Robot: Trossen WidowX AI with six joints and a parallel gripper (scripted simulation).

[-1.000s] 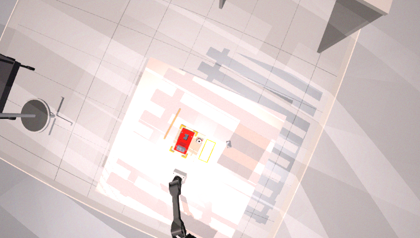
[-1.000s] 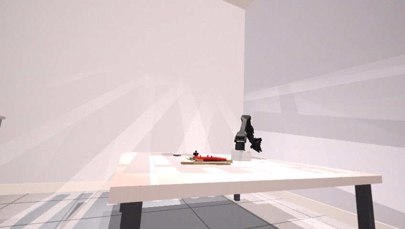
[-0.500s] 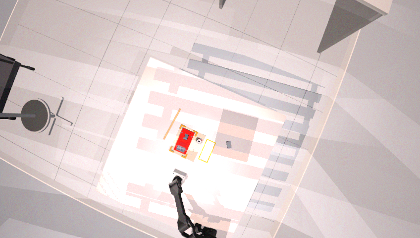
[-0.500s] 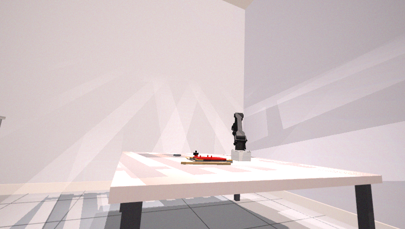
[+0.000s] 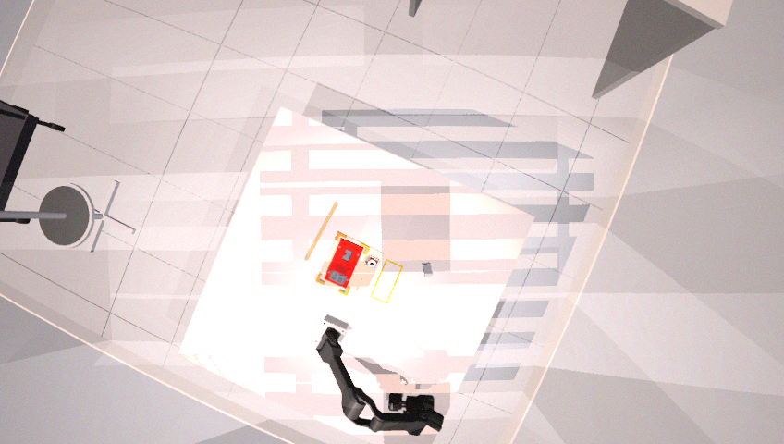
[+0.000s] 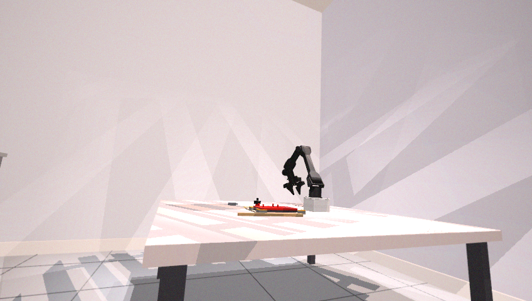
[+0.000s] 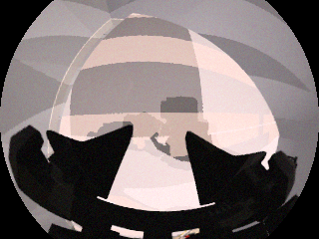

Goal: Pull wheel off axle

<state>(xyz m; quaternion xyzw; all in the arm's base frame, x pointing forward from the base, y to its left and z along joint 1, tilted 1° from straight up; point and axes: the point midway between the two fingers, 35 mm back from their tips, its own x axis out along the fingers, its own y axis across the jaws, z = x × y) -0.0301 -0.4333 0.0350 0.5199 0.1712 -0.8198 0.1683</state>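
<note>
My gripper tip is 400 mm short of the wheel, 470 mm to the right of it and 40 mm above it. The rest, counted from my gripper tip: grey block 520 mm ahead, 240 mm to the left, 70 mm below; wooden strip 390 mm ahead, 740 mm to the left, 70 mm below.
</note>
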